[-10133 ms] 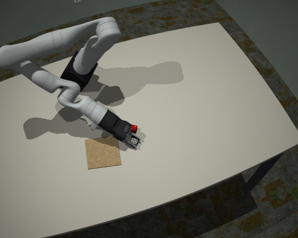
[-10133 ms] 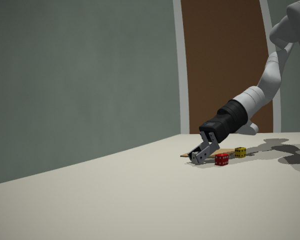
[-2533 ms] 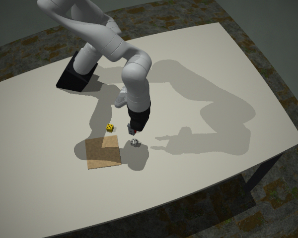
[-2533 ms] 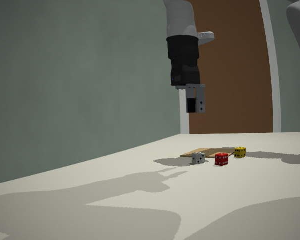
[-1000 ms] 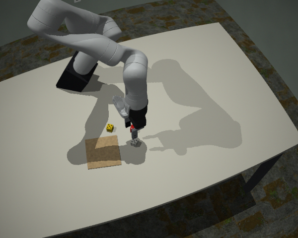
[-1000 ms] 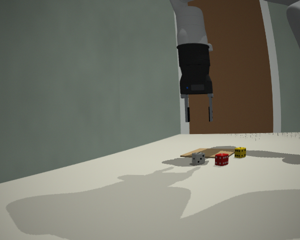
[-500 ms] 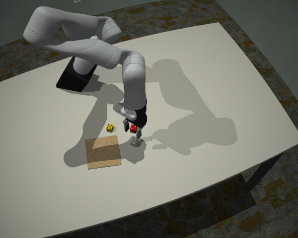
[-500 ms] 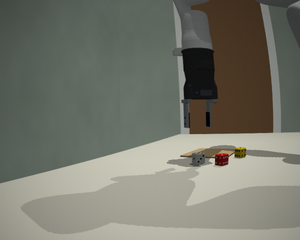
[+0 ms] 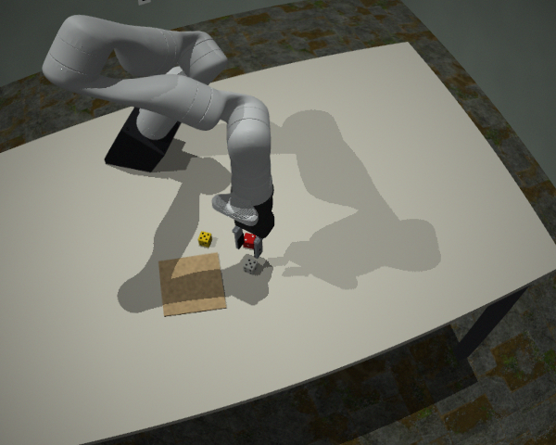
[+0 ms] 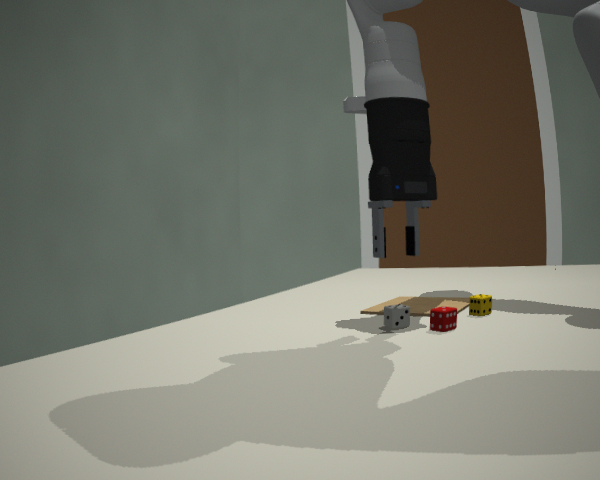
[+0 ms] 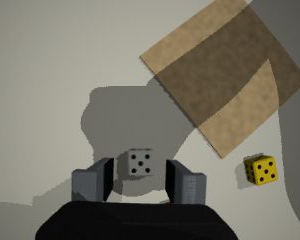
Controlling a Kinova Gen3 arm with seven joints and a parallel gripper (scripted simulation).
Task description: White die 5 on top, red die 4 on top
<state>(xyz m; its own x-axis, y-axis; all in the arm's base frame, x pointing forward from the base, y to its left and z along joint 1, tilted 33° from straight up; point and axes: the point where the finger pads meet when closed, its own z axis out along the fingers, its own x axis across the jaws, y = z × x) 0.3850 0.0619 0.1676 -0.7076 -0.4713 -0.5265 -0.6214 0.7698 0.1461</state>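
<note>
Now: the white die 90 mm below my hand. The rest, counted from my hand: red die: 90 mm below, 60 mm behind, 20 mm to the left; then brown mat: 140 mm to the right, 100 mm below; then yellow die: 100 mm behind, 90 mm below, 80 mm to the right.
</note>
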